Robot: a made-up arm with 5 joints. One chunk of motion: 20 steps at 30 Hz.
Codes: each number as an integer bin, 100 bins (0 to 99) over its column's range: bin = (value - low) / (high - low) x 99, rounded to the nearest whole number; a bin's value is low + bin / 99 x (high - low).
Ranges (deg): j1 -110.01..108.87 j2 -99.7..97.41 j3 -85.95..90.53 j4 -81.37..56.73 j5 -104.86..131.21
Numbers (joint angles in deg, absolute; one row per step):
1: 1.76 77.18 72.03 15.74 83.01
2: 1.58 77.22 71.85 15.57 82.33
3: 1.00 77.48 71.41 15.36 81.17
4: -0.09 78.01 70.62 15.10 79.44
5: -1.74 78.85 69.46 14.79 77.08
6: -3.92 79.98 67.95 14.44 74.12
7: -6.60 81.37 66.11 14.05 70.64
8: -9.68 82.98 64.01 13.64 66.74
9: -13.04 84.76 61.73 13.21 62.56
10: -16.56 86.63 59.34 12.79 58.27
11: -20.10 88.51 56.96 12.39 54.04
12: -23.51 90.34 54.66 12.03 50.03
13: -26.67 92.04 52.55 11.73 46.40
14: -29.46 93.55 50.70 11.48 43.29
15: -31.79 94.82 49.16 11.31 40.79
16: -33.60 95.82 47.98 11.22 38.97
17: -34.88 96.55 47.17 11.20 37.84
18: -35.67 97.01 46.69 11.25 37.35
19: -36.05 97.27 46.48 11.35 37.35
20: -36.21 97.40 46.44 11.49 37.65
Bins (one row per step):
1: 51 89 89 70 79
2: 50 89 89 69 79
3: 50 89 88 69 78
4: 50 89 88 69 77
5: 49 90 87 69 76
6: 48 90 86 69 75
7: 47 91 85 68 74
8: 45 92 84 68 72
9: 44 93 83 68 70
10: 42 94 82 68 68
11: 41 95 80 67 67
12: 39 95 79 67 65
13: 38 96 78 67 63
14: 36 97 77 67 62
15: 35 98 76 66 61
16: 35 98 75 66 60
17: 34 99 75 66 60
18: 34 99 74 66 60
19: 33 99 74 66 60
20: 33 99 74 67 60

